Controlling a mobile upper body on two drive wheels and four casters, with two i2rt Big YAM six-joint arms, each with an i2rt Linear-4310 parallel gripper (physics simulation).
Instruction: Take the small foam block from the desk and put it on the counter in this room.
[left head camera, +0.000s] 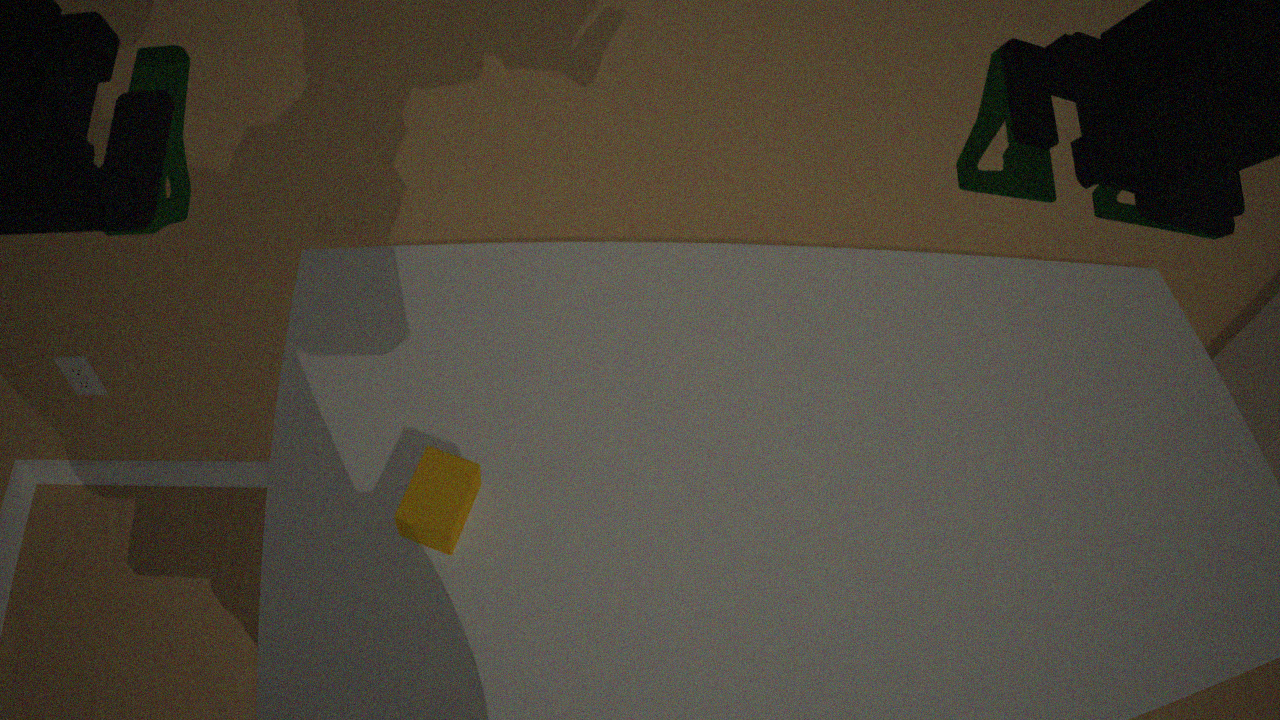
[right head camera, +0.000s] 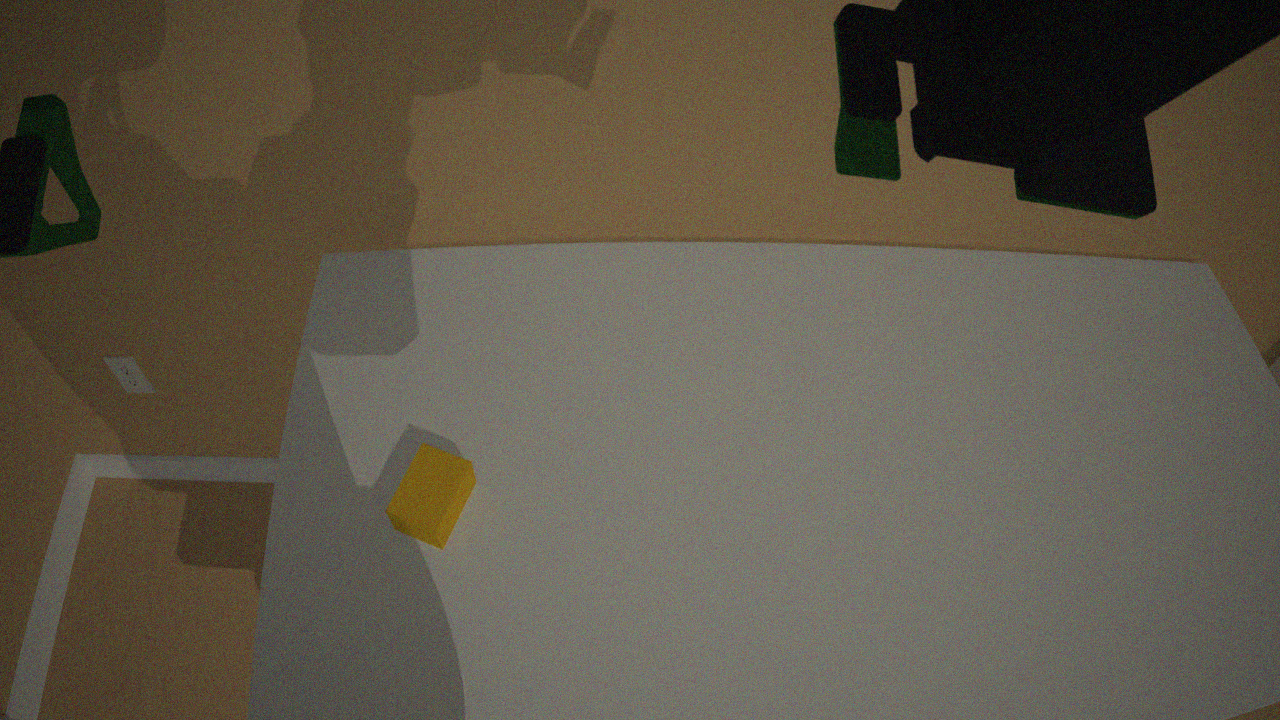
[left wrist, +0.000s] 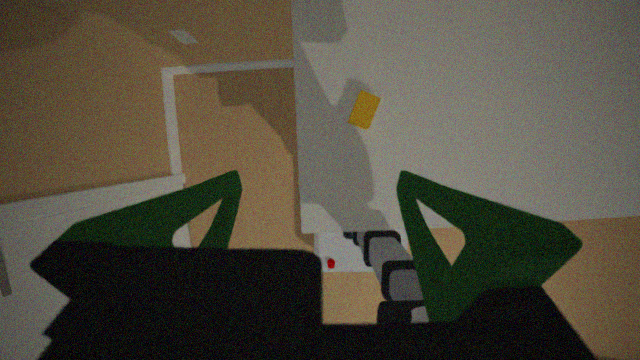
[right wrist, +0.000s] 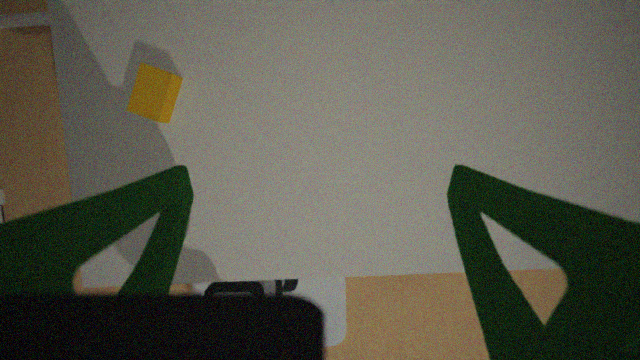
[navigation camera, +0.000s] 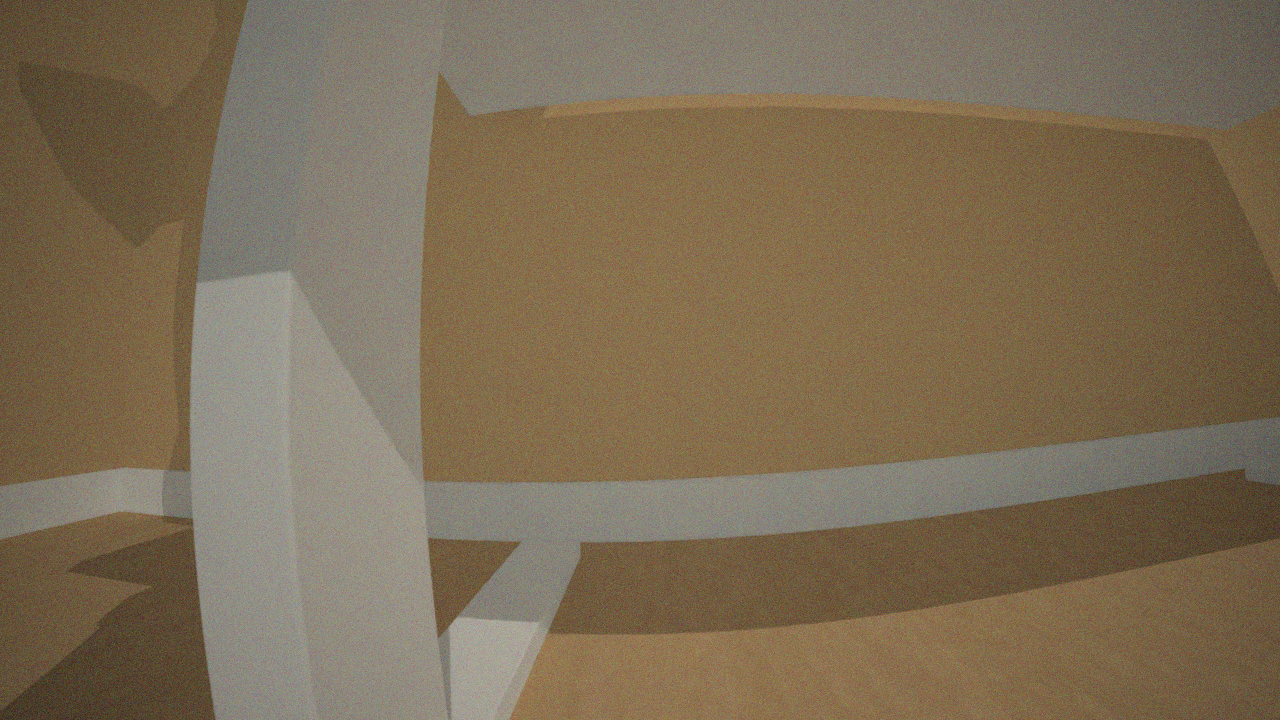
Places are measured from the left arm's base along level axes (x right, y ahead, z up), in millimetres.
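Where they show: left gripper, fingertip midpoint: (left head camera: 90, 209) (right head camera: 25, 231) (left wrist: 319, 179); right gripper, fingertip midpoint: (left head camera: 1032, 191) (right head camera: 933, 172) (right wrist: 320, 180).
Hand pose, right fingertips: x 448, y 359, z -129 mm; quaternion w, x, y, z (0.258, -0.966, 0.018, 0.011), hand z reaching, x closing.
Things, the pixels of their top centre, and the offset from my right fingertips. "spot": a spot on its surface instead. Level surfaces: height alone.
- small yellow foam block at its top centre: (left head camera: 437, 490) (right head camera: 428, 486) (right wrist: 149, 92) (left wrist: 365, 109) dx -319, dy +114, dz -516 mm
- white desk at its surface level: dz -561 mm
- thick white desk leg at a spot on its surface: (navigation camera: 358, 537) spot: dx -354, dy +111, dz -1108 mm
The small yellow foam block (left head camera: 438, 499) (right head camera: 432, 495) (left wrist: 364, 110) (right wrist: 154, 93) lies on the white desk (left head camera: 805, 447) (right head camera: 805, 447) (left wrist: 500, 100) (right wrist: 350, 125), near its left edge in the head views. My left gripper (left wrist: 319, 179) is open with nothing between its fingers; in the left wrist view the block is beyond its right fingertip. My right gripper (right wrist: 320, 180) (left head camera: 1078, 207) (right head camera: 975, 189) is open and empty; in the right wrist view the block is beyond its left fingertip. Both grippers are apart from the block. I cannot make out a counter in these views.
A tan wall with an outlet (left head camera: 80, 376) (right head camera: 129, 374) stands behind the desk. A white baseboard (left head camera: 152, 473) (right head camera: 179, 468) (left wrist: 171, 120) runs left of it. A thick white desk leg (navigation camera: 358, 537) stands close in the navigation view. A pale panel (left wrist: 30, 240) shows at the left wrist view's lower left.
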